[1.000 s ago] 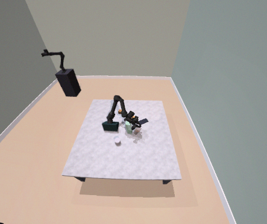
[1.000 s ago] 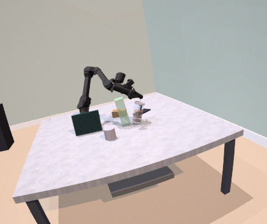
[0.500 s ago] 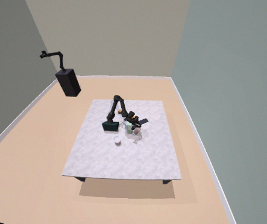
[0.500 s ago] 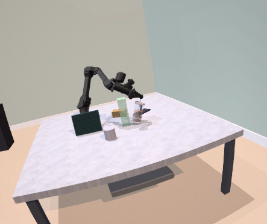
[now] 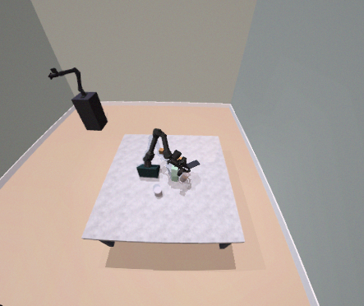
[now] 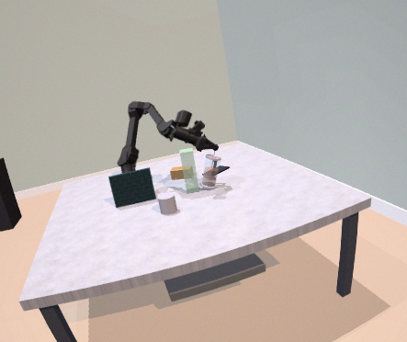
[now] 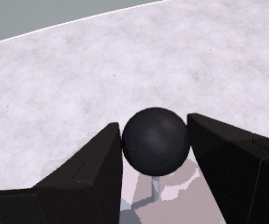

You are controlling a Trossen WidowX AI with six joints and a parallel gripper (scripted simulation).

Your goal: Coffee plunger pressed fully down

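Right now my gripper tip is 3 cm past the coffee press, 2 cm to the right of it and 9 cm above it. The rest, counted from my gripper tip: tall pale green box (14 cm behind, 3 cm to the left, 9 cm below).
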